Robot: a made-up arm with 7 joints.
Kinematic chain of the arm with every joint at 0, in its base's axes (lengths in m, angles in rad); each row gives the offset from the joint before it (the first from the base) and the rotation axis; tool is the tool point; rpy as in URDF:
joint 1: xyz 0 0 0.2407 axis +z
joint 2: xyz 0 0 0 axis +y
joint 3: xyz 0 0 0.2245 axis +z
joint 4: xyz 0.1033 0 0 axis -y
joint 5: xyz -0.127 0 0.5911 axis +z
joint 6: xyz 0 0 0 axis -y
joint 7: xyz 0.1 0 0 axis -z
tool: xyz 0 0 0 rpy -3.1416 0 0
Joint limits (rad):
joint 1: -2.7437..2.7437
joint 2: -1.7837..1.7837
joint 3: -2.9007..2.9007
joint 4: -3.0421..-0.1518
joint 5: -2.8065..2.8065
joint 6: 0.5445..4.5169
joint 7: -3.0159..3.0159
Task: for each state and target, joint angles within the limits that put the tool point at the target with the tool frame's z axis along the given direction. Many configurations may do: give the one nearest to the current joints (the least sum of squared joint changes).
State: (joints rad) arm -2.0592 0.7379 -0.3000 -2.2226 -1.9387 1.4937 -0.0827
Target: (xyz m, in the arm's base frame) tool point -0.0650 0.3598 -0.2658 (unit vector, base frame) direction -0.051 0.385 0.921
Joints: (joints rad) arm -2.6657 1.1557 -0.6113 -2.6035 -1.1951 1.0650 -0.0827
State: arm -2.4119 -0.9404 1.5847 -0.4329 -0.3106 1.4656 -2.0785
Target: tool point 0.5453 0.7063 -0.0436 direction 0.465 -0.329 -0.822
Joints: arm -2.1113 -1.7837 2.3454 -0.2884 0.2018 1.9861 -2.0785
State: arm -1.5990 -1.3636 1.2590 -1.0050 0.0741 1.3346 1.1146
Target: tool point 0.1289 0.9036 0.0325 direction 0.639 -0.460 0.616
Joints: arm -1.1724 -1.7837 1.6957 -0.6994 -0.5803 1.1844 1.1146
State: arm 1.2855 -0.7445 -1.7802 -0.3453 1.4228 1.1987 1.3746
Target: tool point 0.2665 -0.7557 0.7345 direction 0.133 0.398 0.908
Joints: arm 1.6381 -0.9481 -1.6985 -0.3479 1.6115 1.7859 1.3746
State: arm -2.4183 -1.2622 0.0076 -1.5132 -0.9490 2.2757 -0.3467
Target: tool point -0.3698 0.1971 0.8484 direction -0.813 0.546 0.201
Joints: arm -2.7437 -1.0677 -0.5795 -2.0184 -1.6026 2.6786 -0.3467
